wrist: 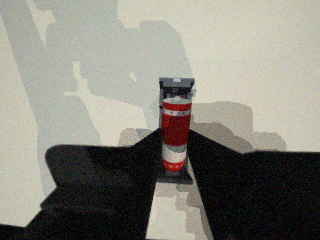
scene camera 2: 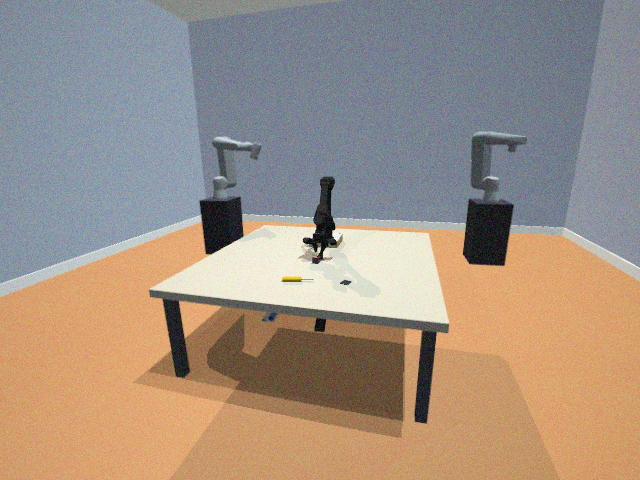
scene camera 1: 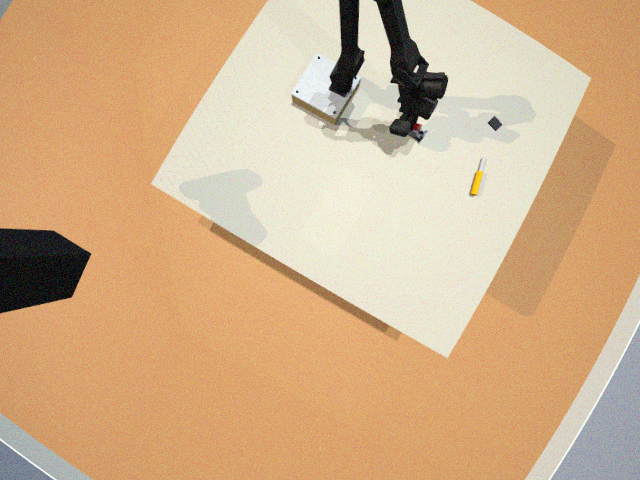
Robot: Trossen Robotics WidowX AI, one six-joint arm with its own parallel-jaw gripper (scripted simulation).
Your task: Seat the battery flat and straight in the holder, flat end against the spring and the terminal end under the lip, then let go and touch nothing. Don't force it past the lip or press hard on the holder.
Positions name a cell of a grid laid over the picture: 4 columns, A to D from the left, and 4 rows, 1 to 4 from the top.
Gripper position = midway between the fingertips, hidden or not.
I see my gripper (scene camera 1: C2).
My gripper shows as well in the wrist view (wrist: C3).
